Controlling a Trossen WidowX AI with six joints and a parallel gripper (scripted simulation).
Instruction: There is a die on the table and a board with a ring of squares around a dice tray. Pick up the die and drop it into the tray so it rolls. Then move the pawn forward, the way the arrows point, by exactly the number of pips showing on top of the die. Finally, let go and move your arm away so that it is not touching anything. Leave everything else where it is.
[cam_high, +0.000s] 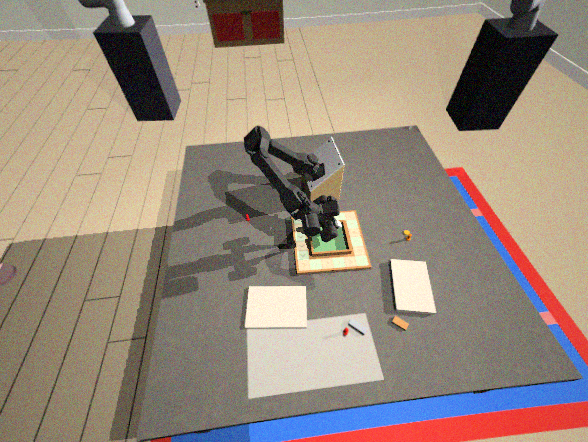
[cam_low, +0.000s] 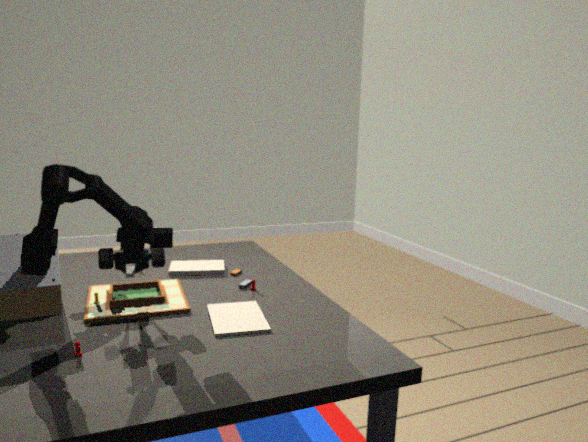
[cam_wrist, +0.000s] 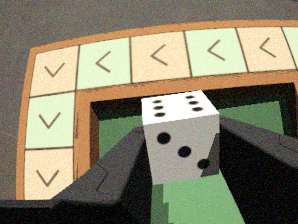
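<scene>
Right now my gripper tip is right at the white die. Also, from my gripper tip: grey block: 37 cm ahead, 8 cm below, 3 cm to the left; then green dice tray: 8 cm below, 3 cm to the right, 2 cm ahead; then yellow pawn: 10 cm behind, 6 cm to the right, 5 cm below.
</scene>
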